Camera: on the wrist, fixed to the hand. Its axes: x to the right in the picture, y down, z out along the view.
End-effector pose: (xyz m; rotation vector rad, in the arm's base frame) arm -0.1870 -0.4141 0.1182 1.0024 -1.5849 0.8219
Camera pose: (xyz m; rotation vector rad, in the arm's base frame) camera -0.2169 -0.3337 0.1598 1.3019 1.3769 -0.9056
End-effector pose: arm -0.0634 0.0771 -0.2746 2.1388 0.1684 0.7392
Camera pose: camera -0.0871 0.0963 -0.1843 -0.4319 2.5830 -0.4649
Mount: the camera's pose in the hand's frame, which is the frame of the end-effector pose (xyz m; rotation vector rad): 0.0280 0.0598 -0.0687 -0.0602 -0.8806 2.9721
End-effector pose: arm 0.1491 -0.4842 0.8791 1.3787 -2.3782 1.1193
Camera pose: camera 0.0711 -0.4390 0.9099 1.5231 1.1516 0.1314
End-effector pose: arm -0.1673 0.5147 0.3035 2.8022 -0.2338 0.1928
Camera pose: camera -0.1581 0.4773 0.3907 0.1273 2.9840 0.3762
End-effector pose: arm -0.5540 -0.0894 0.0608 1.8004 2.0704 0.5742
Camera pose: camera -0.5413 -0.0602 0.1506 2.3596 -1.9852 -0.0003
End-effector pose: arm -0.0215 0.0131 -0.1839 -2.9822 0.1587 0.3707
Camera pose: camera 0.0145 -0.0582 -0.1319 -0.1860 -2.7096 -1.0155
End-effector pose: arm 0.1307 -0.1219 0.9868 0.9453 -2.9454 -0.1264
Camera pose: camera 0.0780 -0.0941 1.0612 2.5309 0.8769 0.2321
